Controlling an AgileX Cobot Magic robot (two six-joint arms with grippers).
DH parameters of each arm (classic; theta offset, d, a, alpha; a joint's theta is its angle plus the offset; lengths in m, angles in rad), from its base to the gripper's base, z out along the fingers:
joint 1: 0 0.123 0 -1.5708
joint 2: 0.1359 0 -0.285 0
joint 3: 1.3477 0 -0.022 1.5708
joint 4: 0 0.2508 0 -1.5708
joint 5: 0 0 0.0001 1.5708
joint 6: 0 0.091 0 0
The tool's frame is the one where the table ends.
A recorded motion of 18 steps. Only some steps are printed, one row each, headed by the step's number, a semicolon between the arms.
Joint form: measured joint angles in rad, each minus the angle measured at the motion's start. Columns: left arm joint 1, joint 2, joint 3, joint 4, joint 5, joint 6; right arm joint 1, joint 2, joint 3, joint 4, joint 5, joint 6.
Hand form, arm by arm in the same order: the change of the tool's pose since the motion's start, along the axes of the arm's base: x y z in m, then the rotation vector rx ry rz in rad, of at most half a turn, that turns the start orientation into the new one. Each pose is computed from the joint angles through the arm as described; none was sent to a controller.
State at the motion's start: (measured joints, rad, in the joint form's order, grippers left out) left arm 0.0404 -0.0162 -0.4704 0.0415 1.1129 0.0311; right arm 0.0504 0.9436 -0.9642 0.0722 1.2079 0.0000
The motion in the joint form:
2: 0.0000 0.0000 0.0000 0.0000 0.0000 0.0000; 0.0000 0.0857 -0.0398 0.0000 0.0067 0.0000
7: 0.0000 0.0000 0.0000 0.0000 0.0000 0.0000; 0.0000 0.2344 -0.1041 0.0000 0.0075 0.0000
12: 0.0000 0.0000 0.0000 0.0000 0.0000 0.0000; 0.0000 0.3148 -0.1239 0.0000 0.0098 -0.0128
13: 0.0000 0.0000 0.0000 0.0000 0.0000 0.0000; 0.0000 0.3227 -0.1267 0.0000 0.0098 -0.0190
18: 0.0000 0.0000 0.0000 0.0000 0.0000 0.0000; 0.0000 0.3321 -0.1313 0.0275 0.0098 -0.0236
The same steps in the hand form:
2: 0.0000 0.0000 0.0000 0.0000 0.0000 0.0000; 0.0196 0.0010 -0.0028 -0.0027 0.0525 0.0005
7: 0.0000 0.0000 0.0000 0.0000 0.0000 0.0000; 0.0547 0.0028 -0.0130 -0.0070 0.1376 0.0005
12: 0.0000 0.0000 0.0000 0.0000 0.0000 0.0000; 0.0721 0.0037 -0.0250 -0.0147 0.1993 0.0126
13: 0.0000 0.0000 0.0000 0.0000 0.0000 0.0000; 0.0739 0.0038 -0.0261 -0.0171 0.2039 0.0184
18: 0.0000 0.0000 0.0000 0.0000 0.0000 0.0000; 0.0760 0.0062 -0.0268 0.0086 0.2093 0.0230

